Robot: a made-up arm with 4 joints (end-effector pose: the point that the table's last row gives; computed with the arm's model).
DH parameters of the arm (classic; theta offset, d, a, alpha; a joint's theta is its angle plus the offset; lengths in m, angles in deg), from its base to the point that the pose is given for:
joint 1: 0 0.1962 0.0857 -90
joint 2: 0 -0.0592 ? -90
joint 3: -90 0.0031 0.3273 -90
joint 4: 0 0.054 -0.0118 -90
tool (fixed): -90 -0.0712 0 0
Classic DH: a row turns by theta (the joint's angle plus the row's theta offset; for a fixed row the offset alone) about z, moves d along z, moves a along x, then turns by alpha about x.
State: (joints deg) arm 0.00 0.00 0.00 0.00
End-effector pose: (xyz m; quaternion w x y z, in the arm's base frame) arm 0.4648 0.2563 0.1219 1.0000 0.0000 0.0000 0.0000
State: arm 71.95 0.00 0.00 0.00
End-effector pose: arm -0.0997 0.5213 0.1219 0.8093 0.0000 0.0000 0.5874
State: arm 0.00 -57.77 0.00 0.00
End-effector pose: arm 0.3507 0.2563 0.4773 0.8756 0.0000 -0.4831 0.0000
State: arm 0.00 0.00 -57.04 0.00
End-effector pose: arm 0.1755 0.1578 0.1219 0.8787 0.0000 0.0000 0.4775
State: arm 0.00 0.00 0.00 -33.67
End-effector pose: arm 0.4648 0.2188 0.1404 0.9571 -0.2896 0.0000 0.0000
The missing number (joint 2, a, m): 0.3251
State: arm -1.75 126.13 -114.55 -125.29
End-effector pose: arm 0.0899 -0.1276 0.1264 0.7878 0.1253 -0.1189 0.5912
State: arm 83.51 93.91 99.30 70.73
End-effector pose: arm 0.1745 -0.0197 -0.5014 0.9742 -0.2045 -0.0689 -0.0661
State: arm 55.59 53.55 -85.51 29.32
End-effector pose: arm -0.0093 0.0256 0.1713 0.2582 0.1877 0.6341 0.7043
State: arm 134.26 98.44 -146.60 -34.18
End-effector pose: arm 0.1785 0.1911 0.0785 0.4573 -0.2258 -0.5973 -0.6189
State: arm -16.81 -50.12 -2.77 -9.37
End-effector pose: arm 0.4296 0.1284 0.4300 0.8902 -0.1452 -0.4070 -0.1444
